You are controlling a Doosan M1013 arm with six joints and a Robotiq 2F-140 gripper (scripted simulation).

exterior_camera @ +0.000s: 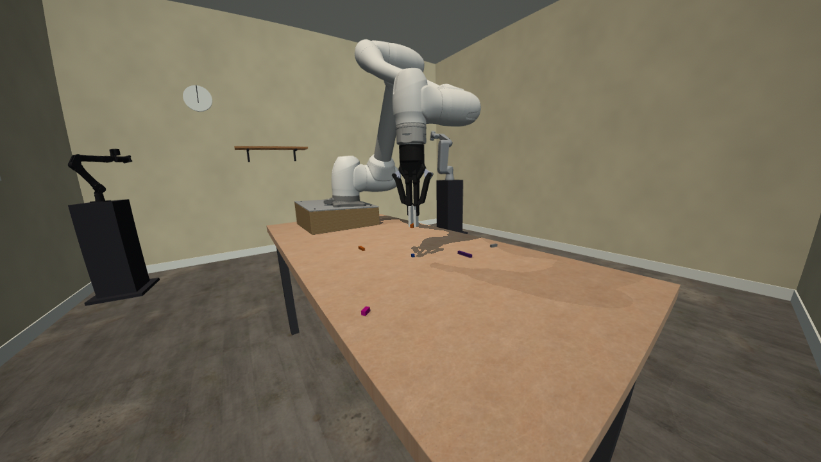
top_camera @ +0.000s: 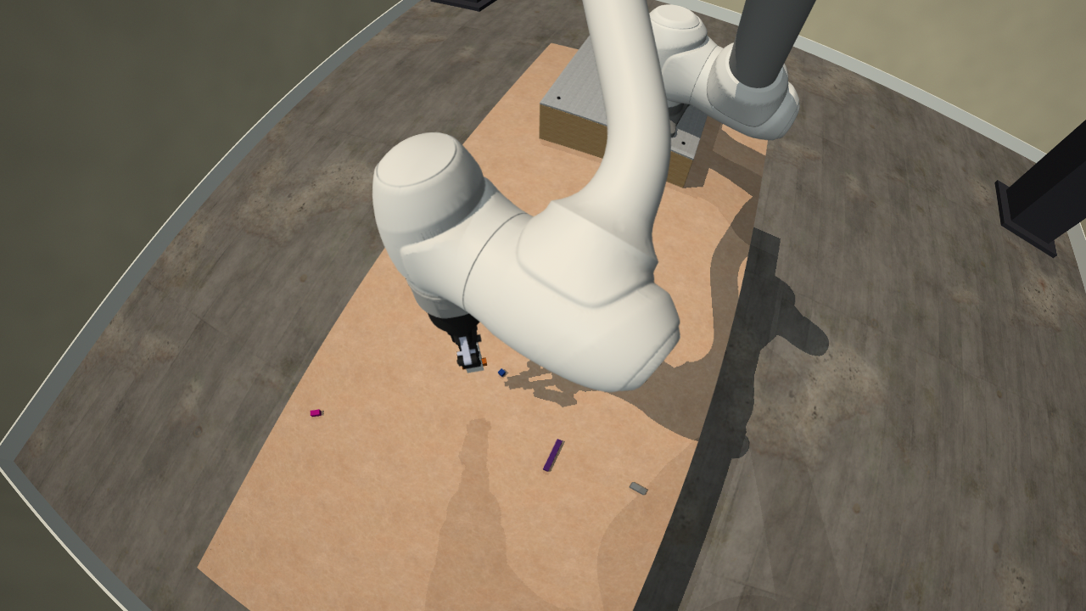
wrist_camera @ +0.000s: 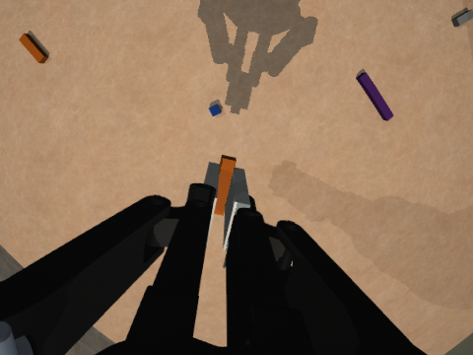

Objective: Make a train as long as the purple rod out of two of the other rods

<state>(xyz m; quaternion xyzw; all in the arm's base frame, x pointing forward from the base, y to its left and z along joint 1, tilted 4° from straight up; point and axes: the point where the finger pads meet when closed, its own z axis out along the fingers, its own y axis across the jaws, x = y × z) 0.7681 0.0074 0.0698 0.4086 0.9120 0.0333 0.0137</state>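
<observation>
Right now my hand is 220 mm short of the magenta rod, 250 mm to the left of it and 140 mm above it. Round my hand: purple rod (50 mm ahead, 170 mm to the left, 140 mm below); then blue rod (40 mm behind, 20 mm to the left, 140 mm below); then orange rod (30 mm below).
</observation>
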